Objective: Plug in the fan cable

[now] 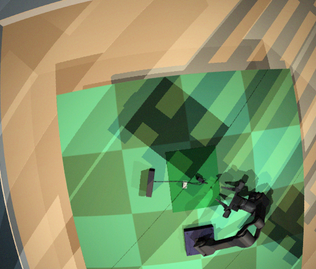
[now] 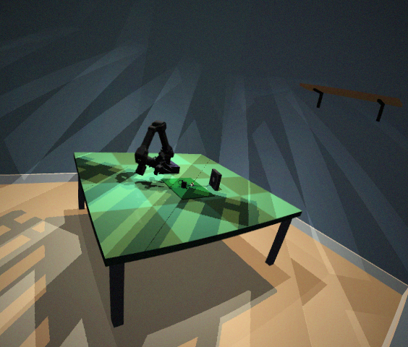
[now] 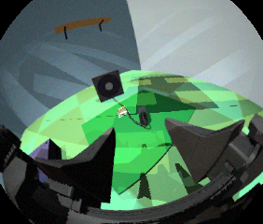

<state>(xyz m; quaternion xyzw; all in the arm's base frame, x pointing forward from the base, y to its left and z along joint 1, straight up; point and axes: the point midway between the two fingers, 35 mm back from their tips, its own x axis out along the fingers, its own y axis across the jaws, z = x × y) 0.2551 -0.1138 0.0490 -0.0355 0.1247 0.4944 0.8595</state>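
Now: the dark plug 60 mm ahead of my gripper tip, 70 mm to the left of it and 70 mm below it. The rest, counted from my gripper tip: black fan: 80 mm ahead, 300 mm to the left, 30 mm below; white four-pin header: 40 mm ahead, 150 mm to the left, 90 mm below; green board: 60 mm ahead, 100 mm to the left, 110 mm below.
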